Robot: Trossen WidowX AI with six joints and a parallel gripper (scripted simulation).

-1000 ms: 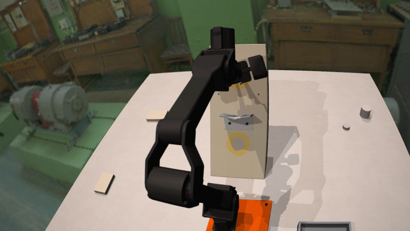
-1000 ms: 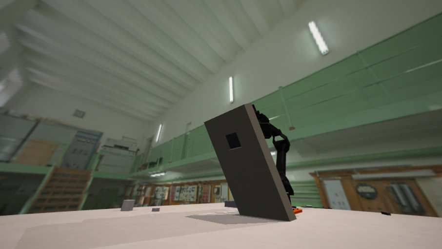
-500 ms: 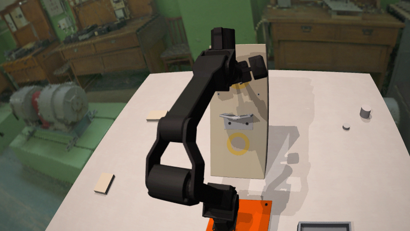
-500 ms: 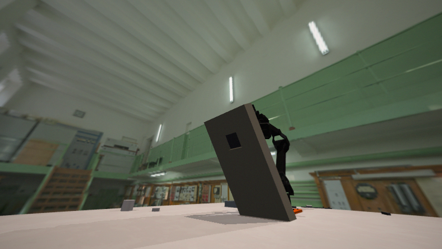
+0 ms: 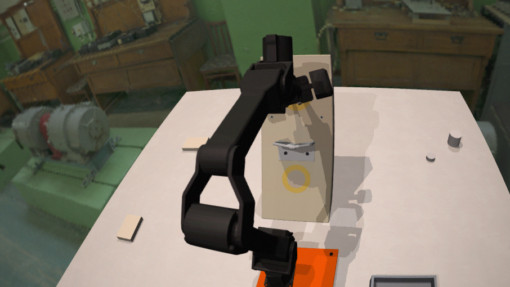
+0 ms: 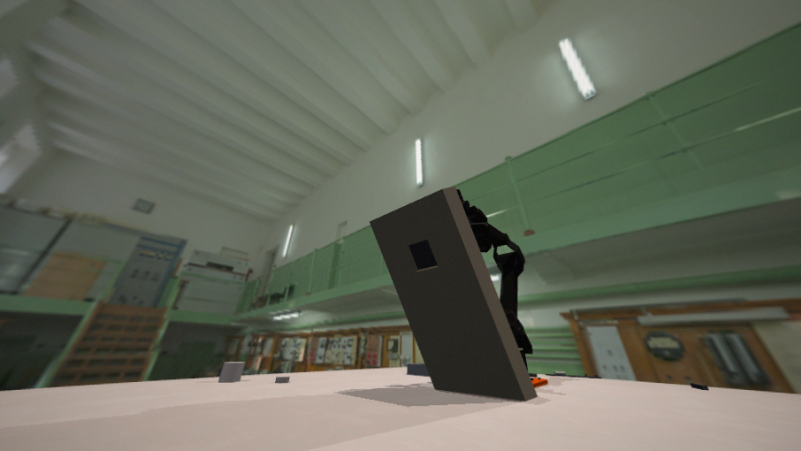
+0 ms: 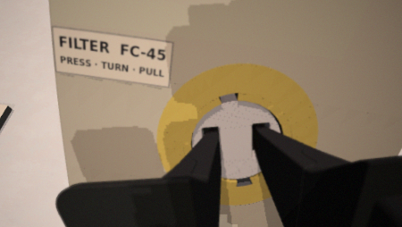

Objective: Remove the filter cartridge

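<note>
Right now the round filter cartridge is 10 mm below my gripper tip and 10 mm ahead of it. From my gripper tip the other things lie so: grey tray: 450 mm behind, 260 mm to the right, 250 mm below; grey bracket: 100 mm below, 90 mm behind, 10 mm to the left.
</note>
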